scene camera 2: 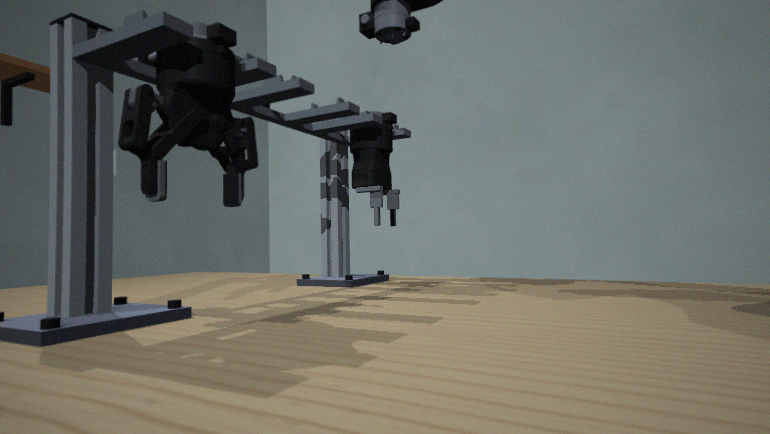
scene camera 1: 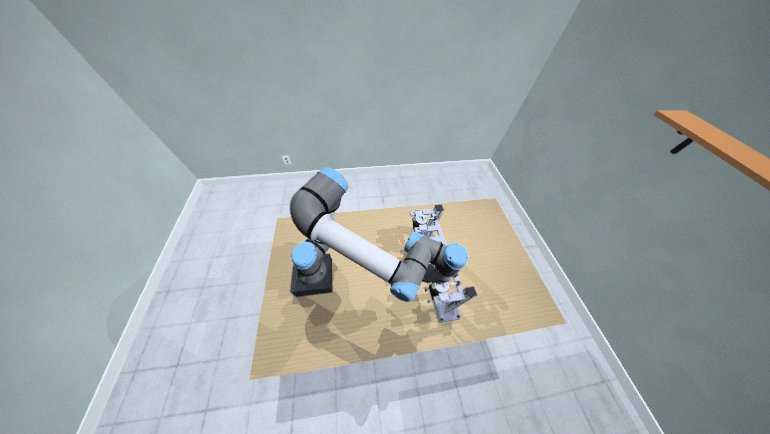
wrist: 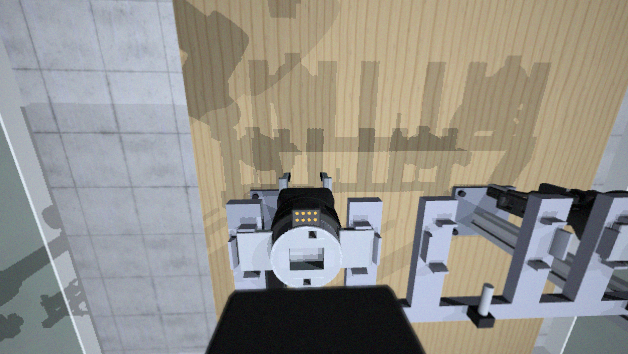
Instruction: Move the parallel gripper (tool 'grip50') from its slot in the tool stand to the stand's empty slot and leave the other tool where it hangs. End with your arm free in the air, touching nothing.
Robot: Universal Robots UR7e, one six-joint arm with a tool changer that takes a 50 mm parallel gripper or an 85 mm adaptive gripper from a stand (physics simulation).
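Seen in the pictures: hand, its tool point: point(scene camera 2: 392, 35); arm's base, origin of its link: point(scene camera 1: 312, 270).
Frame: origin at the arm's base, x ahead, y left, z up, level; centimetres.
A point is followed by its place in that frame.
The black parallel gripper point(scene camera 2: 370, 167) point(wrist: 306, 257) hangs in an end slot of the grey tool stand point(scene camera 1: 447, 313) @[z -8.4, x 66.0, y -39.9 cm] point(scene camera 2: 80, 161) @[z 7.1, x 73.1, y 10.3 cm] point(wrist: 450, 314) @[z 18.6, x 68.8, y -16.2 cm], its round plate between two prongs and its small fingers apart. The arm's bare tool changer point(scene camera 2: 392, 21) @[z 34.6, x 52.5, y -26.7 cm] carries no gripper and hangs in the air above it, clear of the stand. The empty slot is the middle one; its prongs point(scene camera 2: 323, 111) @[z 17.8, x 60.1, y -16.5 cm] point(wrist: 430, 280) @[z 18.6, x 64.0, y -18.4 cm] hold no tool. The black adaptive gripper point(scene camera 2: 195, 91) point(wrist: 577, 212) hangs in the other end slot, partly cut off in the wrist view.
A white pin on a black block point(wrist: 482, 317) @[z 20.1, x 68.0, y -13.9 cm] stands behind the middle slot. The stand's posts rise from base plates on the wooden table top point(scene camera 1: 517, 258) @[z -9.5, x 126.0, y -22.7 cm]. The arm's base point(scene camera 1: 312, 280) @[z 3.9, x 0.3, y -6.9 cm] is across from the stand. A shelf point(scene camera 1: 711, 142) is on the right wall.
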